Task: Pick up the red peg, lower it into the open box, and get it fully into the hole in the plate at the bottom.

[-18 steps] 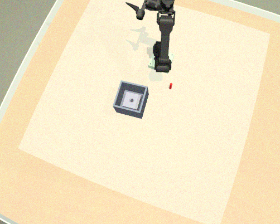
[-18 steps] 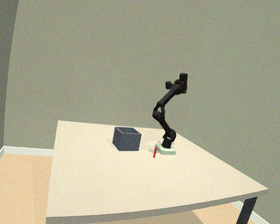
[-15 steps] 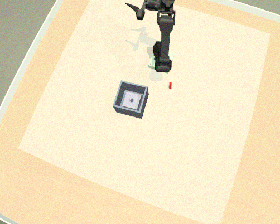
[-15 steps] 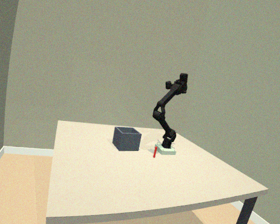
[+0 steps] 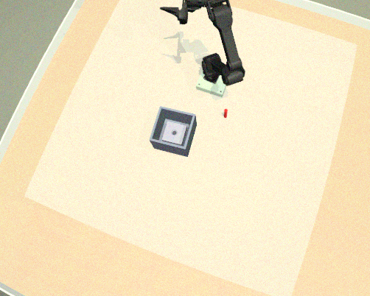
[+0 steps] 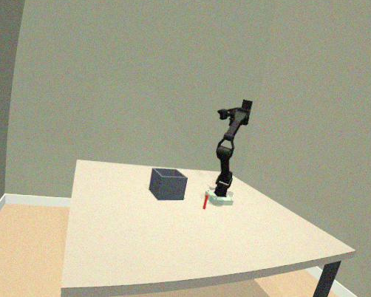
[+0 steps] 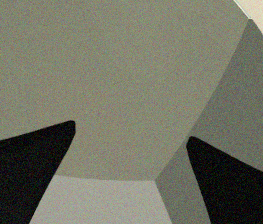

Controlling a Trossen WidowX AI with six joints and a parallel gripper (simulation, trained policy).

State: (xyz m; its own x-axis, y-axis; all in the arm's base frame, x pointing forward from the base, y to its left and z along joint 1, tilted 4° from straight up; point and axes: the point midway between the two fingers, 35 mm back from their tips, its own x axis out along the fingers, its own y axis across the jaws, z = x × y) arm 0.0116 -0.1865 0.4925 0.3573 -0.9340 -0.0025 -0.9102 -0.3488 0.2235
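Now: the red peg 14 cm ahead of my gripper tip, 33 cm to the left of it and 50 cm below it. The rest, counted from my gripper tip: pale plate (32 cm ahead, 16 cm to the left, 50 cm below).
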